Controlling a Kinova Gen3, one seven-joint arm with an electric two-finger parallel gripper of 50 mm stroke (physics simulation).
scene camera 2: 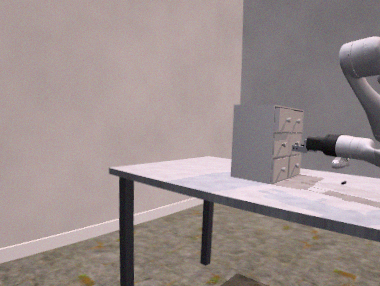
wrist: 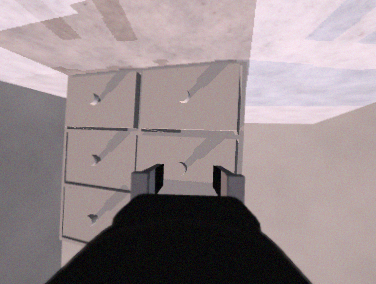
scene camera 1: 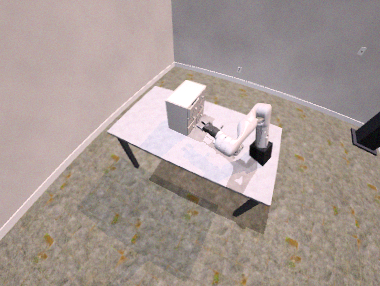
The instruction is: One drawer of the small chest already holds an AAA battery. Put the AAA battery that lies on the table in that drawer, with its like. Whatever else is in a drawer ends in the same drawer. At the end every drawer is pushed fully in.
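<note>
The small grey chest (scene camera 1: 176,118) (scene camera 2: 254,142) (wrist: 241,112) stands on the table, with two columns of three knobbed drawers. A dark gap shows by its top front edge in scene camera 1; I cannot tell how far that drawer stands out. The AAA battery (scene camera 1: 222,127) (scene camera 2: 343,182) is a small dark cylinder lying on the table, apart from the chest; it does not show in the wrist view. My gripper (scene camera 1: 200,124) (scene camera 2: 296,147) (wrist: 188,175) is open and empty, level before the middle row. The middle drawer's knob (wrist: 183,167) shows between its fingertips in the wrist view. The drawers' insides are hidden.
The white table (scene camera 1: 145,122) (scene camera 2: 200,172) bears the chest and the arm's black base (scene camera 1: 261,152). The table's long front edge runs past the chest's side. Walls stand behind and beside the table. Arm shadows fall on the drawer fronts.
</note>
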